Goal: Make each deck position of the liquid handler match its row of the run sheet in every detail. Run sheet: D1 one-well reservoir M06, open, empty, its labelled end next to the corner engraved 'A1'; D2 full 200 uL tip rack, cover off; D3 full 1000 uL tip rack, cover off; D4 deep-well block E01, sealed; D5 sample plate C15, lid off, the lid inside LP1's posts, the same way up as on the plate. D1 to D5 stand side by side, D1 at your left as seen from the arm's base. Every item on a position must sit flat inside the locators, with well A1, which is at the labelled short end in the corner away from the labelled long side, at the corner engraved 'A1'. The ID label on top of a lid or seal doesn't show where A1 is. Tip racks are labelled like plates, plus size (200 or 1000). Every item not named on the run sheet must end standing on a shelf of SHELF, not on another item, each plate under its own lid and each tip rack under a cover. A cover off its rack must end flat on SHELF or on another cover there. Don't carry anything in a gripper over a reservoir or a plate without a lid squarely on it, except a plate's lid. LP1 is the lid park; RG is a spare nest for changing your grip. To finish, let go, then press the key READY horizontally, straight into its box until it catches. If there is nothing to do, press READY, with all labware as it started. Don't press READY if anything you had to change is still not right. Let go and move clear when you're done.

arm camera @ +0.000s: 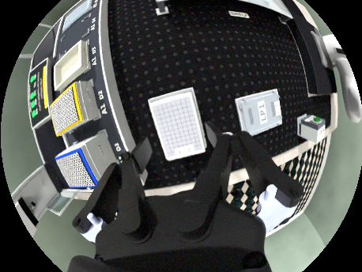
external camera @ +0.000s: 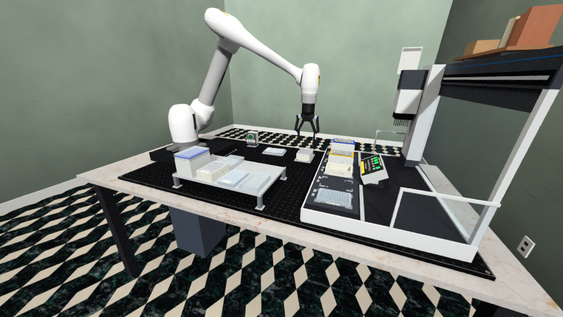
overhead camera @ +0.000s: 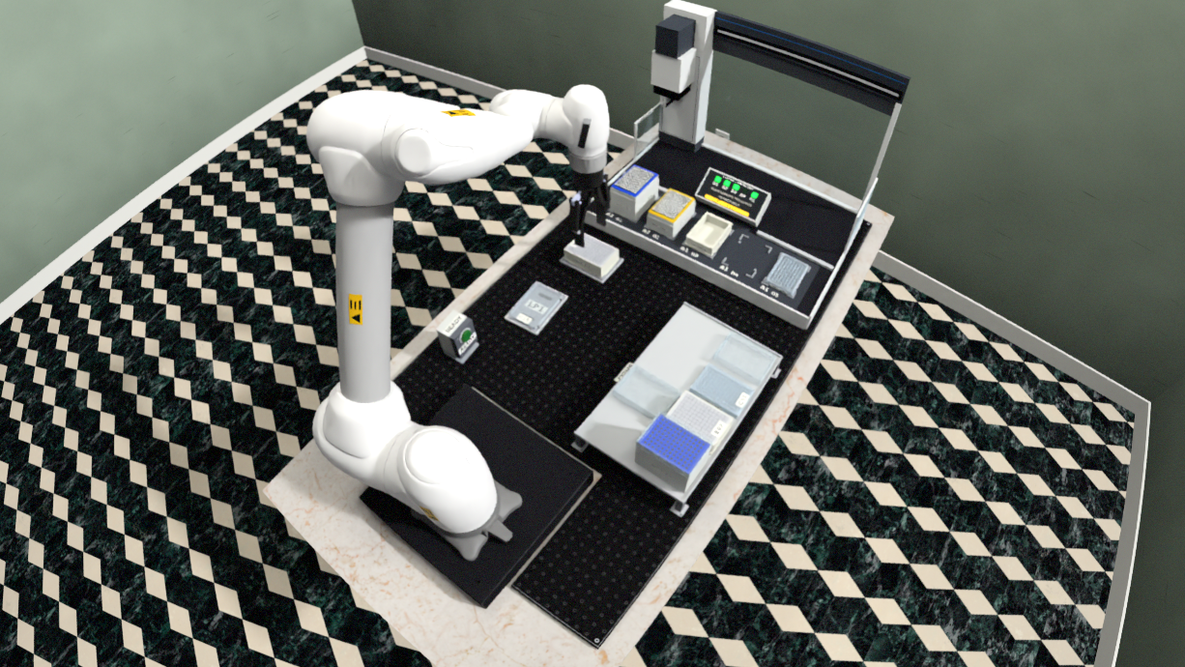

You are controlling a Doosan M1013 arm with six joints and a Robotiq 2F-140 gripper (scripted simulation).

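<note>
Right now the grey RG nest is 130 mm below my hand. Round my hand: yellow-rimmed tip rack 220 mm ahead, 120 mm to the right, 40 mm below; then clear lid 220 mm behind, 20 mm to the left, 120 mm below; then blue-rimmed tip rack 220 mm ahead, 10 mm below.
</note>
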